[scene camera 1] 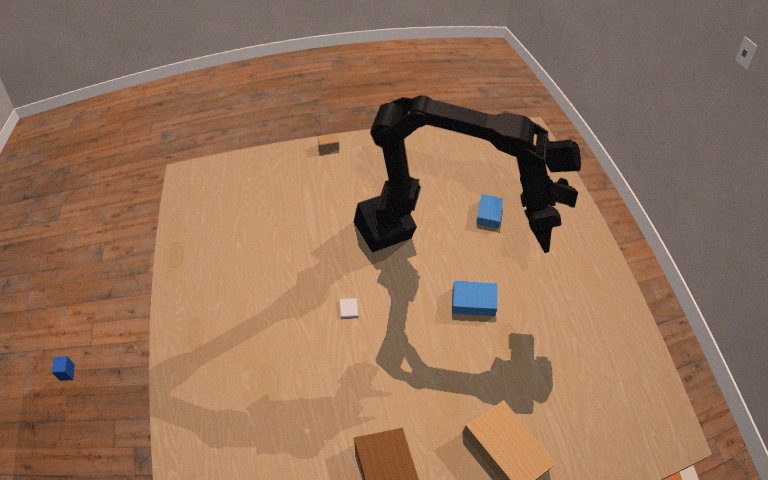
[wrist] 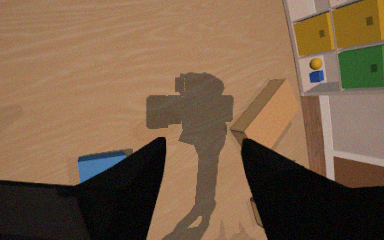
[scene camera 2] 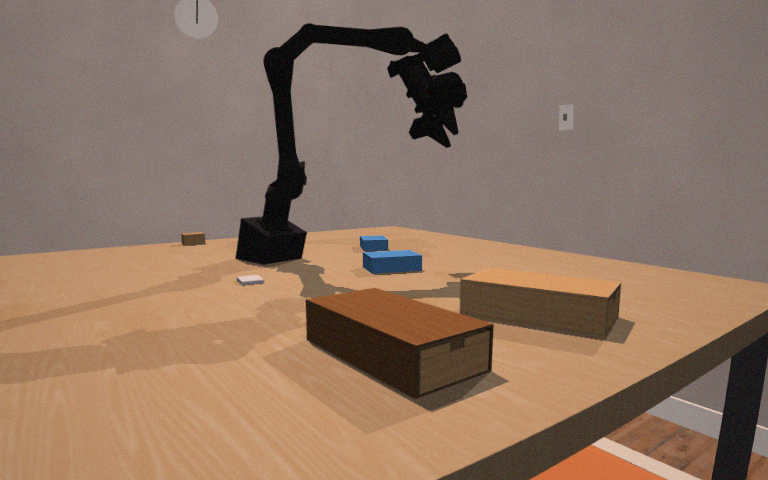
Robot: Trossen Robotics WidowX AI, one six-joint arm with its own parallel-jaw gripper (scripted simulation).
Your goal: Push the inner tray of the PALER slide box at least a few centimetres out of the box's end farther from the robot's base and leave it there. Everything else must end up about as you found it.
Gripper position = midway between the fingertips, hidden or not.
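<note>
I can see my gripper point(scene camera 2: 452, 140). It is visible to me in scene camera 1 point(scene camera 1: 545, 248) too, and I find my gripper again in the wrist view point(wrist: 204, 145).
</note>
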